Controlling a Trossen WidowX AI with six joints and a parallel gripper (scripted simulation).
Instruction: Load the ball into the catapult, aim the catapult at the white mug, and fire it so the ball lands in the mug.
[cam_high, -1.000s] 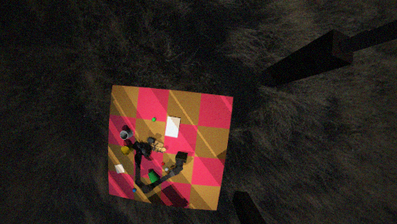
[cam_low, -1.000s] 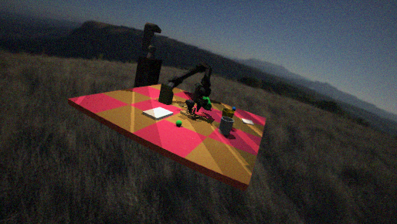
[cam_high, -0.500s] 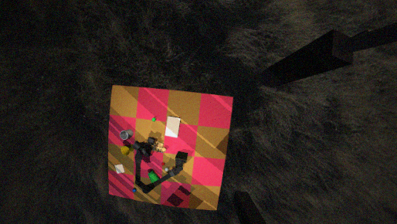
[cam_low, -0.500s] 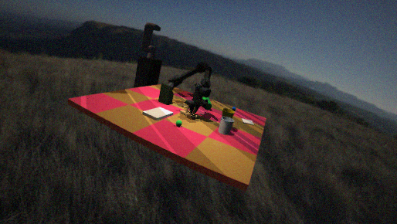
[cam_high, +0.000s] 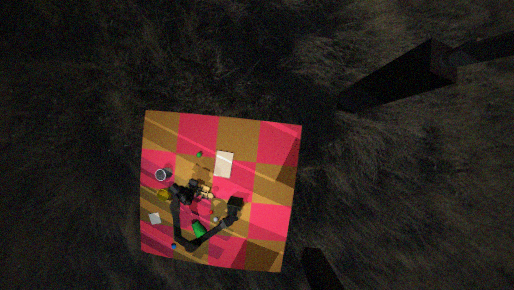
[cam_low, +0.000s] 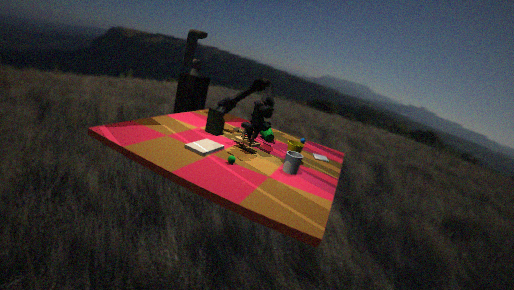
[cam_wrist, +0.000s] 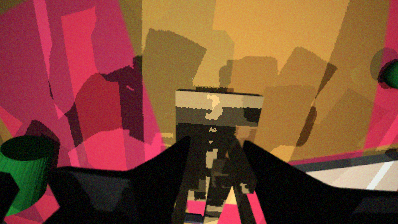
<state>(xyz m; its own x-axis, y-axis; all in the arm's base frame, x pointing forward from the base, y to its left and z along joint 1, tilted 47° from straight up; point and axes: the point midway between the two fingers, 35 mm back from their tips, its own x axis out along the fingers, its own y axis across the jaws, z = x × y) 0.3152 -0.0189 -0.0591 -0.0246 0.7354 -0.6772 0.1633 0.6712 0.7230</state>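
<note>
The red ball is 140 mm behind my gripper tip, 190 mm to the left of it and 60 mm below it. Also, from my gripper tip: yellow object (230 mm ahead, 110 mm to the left, 50 mm below); green ball (40 mm ahead, 250 mm to the right, 60 mm below); wooden catapult (70 mm behind, 30 mm to the left, 20 mm above).
</note>
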